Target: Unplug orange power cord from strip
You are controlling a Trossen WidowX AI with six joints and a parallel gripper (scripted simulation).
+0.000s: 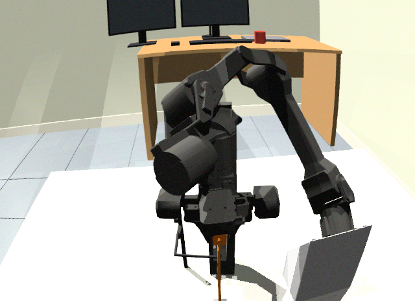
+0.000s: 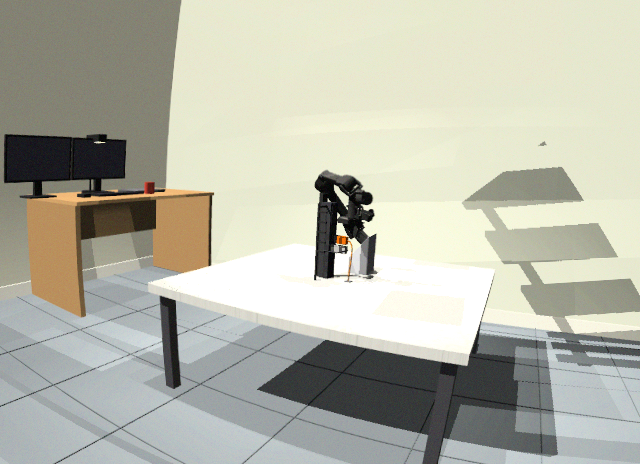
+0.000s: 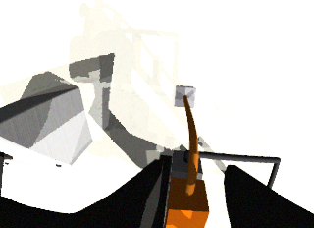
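My gripper tip is now 70 mm to the left of the orange plug, 10 mm past it and 10 mm above it.
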